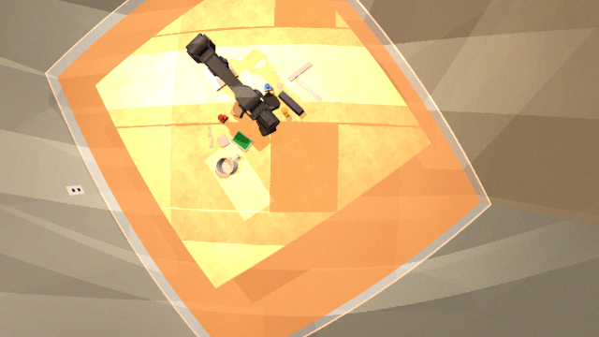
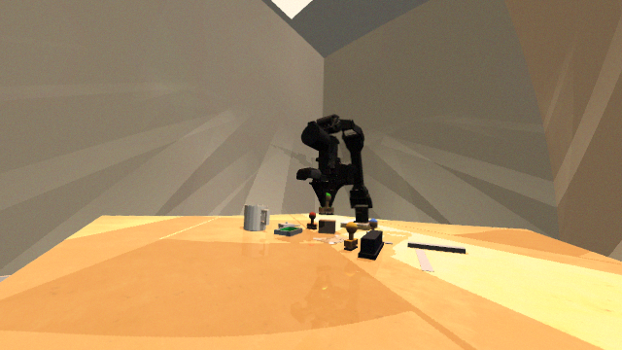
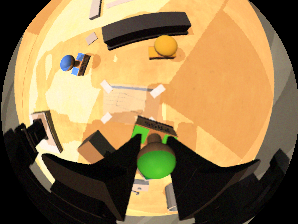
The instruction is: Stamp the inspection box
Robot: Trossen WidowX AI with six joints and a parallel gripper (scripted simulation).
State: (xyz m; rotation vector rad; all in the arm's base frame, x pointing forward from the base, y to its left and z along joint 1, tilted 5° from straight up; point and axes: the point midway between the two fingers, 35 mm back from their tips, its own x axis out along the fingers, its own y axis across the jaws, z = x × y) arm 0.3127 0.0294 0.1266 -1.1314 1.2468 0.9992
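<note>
Right now my gripper tip is 100 mm above the pale card, 40 mm past it and 10 mm to the right of it. From my gripper tip the other things lie so: long dark block 140 mm to the left, 80 mm below; then orange-knobbed stamp 90 mm to the left, 80 mm below, 20 mm ahead; then green-knobbed stamp right at my gripper tip.
</note>
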